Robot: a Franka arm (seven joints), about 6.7 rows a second.
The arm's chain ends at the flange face. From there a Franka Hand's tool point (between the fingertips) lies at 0.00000 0.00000 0.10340 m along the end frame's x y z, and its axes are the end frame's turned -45 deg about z.
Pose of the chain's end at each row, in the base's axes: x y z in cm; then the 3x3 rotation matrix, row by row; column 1 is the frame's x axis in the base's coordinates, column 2 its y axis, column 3 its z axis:
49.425 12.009 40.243; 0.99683 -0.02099 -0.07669; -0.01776 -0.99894 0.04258; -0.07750 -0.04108 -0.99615
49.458 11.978 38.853; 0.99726 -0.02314 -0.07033; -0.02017 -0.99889 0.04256; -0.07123 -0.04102 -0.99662
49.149 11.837 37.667; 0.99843 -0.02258 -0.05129; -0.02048 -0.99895 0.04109; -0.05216 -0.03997 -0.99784
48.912 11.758 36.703; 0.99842 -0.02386 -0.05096; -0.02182 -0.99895 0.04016; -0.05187 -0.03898 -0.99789
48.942 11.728 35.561; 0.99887 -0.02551 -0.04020; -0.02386 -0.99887 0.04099; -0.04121 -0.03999 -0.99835
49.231 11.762 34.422; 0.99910 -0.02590 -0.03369; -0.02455 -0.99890 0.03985; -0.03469 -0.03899 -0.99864
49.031 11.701 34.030; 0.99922 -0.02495 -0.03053; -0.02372 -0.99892 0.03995; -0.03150 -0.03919 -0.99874
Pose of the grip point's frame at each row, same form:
48.632 12.449 29.943; 0.71971 0.69002 -0.07669; 0.69380 -0.71892 0.04258; -0.02575 -0.08385 -0.99615
48.731 12.418 28.548; 0.72153 0.68881 -0.07033; 0.69206 -0.72058 0.04256; -0.02136 -0.07937 -0.99662
48.619 12.262 27.349; 0.72196 0.69003 -0.05129; 0.69188 -0.72085 0.04109; -0.00862 -0.06515 -0.99784
48.385 12.173 26.385; 0.72286 0.68912 -0.05096; 0.69094 -0.72179 0.04016; -0.00911 -0.06424 -0.99789
48.526 12.152 25.238; 0.72435 0.68827 -0.04020; 0.68944 -0.72318 0.04099; -0.00086 -0.05742 -0.99835
48.883 12.174 24.096; 0.72478 0.68816 -0.03369; 0.68897 -0.72369 0.03985; 0.00304 -0.05210 -0.99864
48.715 12.114 23.703; 0.72420 0.68891 -0.03053; 0.68957 -0.72312 0.03995; 0.00544 -0.04999 -0.99874

